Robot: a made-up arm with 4 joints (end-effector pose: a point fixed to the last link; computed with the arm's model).
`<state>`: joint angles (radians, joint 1 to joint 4).
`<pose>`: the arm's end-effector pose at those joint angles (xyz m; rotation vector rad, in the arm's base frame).
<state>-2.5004 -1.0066 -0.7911 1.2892</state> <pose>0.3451 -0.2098 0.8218 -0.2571 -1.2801 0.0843</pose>
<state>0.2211 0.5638 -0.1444 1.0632</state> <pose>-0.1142 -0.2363 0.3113 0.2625 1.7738 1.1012</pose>
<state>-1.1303 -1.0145 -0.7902 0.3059</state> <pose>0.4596 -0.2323 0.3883 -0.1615 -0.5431 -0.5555</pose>
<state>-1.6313 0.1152 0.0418 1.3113</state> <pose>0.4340 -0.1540 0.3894 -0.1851 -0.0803 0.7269</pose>
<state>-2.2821 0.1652 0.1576 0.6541</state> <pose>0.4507 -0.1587 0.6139 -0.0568 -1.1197 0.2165</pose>
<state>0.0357 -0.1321 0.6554 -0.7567</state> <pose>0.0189 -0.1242 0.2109 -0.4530 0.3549 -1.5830</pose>
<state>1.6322 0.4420 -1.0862 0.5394</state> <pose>-0.1740 -0.2646 0.6325 0.9880 2.1342 1.7347</pose>
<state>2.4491 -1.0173 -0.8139 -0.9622</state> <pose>-0.0979 -0.2469 0.7646 -1.5185 1.5707 0.5328</pose>
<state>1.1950 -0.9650 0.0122 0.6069</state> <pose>-0.2255 -0.1573 0.3426 -0.2935 1.6511 -0.8092</pose>
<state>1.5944 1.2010 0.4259 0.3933</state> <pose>-0.0628 -0.3061 0.7307 0.5990 3.0044 0.6877</pose>
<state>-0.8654 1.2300 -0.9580 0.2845</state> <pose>0.2559 -0.3224 0.2758 -1.0211 0.2753 1.6601</pose>
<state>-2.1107 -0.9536 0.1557 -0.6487</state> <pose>0.4252 -0.1673 0.7385 1.5967 -1.4497 -1.4464</pose>
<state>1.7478 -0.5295 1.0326 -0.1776</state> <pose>-0.2377 -0.0926 0.5695 -1.4734 1.4710 -1.6287</pose>
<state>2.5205 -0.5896 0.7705 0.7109</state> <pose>-0.1202 -0.0875 0.8122 -0.9932 2.6412 -1.3418</pose>
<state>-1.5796 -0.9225 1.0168 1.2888</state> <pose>0.4948 -0.1062 0.6653 1.3652 -1.1876 0.2738</pose>
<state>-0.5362 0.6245 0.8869 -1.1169</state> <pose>0.0759 -0.1941 0.2412 -0.4328 -0.0293 -1.4153</pose>
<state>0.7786 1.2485 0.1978 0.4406</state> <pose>-0.1487 -0.3285 0.5167 0.3357 2.1907 1.0576</pose>
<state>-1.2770 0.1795 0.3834 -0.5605</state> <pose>0.3620 -0.1717 0.3089 0.2286 -0.6825 -0.9645</pose>
